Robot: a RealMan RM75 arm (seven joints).
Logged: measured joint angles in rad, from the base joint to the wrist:
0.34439 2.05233 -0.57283 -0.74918 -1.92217 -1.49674 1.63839
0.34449 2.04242 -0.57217 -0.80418 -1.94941 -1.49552 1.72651
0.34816 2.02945 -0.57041 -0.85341 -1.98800 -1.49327 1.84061
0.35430 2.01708 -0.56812 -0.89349 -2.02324 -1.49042 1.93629
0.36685 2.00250 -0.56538 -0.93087 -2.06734 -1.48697 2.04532
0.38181 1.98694 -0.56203 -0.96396 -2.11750 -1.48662 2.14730
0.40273 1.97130 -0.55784 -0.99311 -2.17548 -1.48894 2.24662
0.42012 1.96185 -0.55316 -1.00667 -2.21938 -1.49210 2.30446
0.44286 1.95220 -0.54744 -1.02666 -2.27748 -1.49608 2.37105
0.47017 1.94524 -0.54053 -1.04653 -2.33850 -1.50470 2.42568
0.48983 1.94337 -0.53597 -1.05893 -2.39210 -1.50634 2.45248
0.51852 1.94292 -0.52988 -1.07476 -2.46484 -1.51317 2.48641
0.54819 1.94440 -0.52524 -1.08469 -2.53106 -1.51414 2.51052
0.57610 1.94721 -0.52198 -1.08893 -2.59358 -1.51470 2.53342
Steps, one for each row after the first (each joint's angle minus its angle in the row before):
0.00010 -0.00991 0.00066 -0.05500 -0.02724 0.00122 0.08812
0.00367 -0.01297 0.00176 -0.04923 -0.03859 0.00225 0.11410
0.00614 -0.01237 0.00229 -0.04008 -0.03524 0.00285 0.09568
0.01255 -0.01458 0.00274 -0.03738 -0.04410 0.00345 0.10903
0.01496 -0.01556 0.00335 -0.03309 -0.05016 0.00035 0.10198
0.02092 -0.01564 0.00419 -0.02915 -0.05798 -0.00232 0.09932
0.01739 -0.00945 0.00468 -0.01356 -0.04390 -0.00316 0.05784
0.02274 -0.00965 0.00572 -0.01999 -0.05810 -0.00398 0.06659
0.02731 -0.00696 0.00691 -0.01987 -0.06102 -0.00862 0.05463
0.01966 -0.00187 0.00456 -0.01240 -0.05360 -0.00164 0.02680
0.02869 -0.00045 0.00609 -0.01583 -0.07274 -0.00683 0.03393
0.02967 0.00148 0.00464 -0.00993 -0.06622 -0.00097 0.02411
0.02791 0.00281 0.00326 -0.00424 -0.06252 -0.00056 0.02290

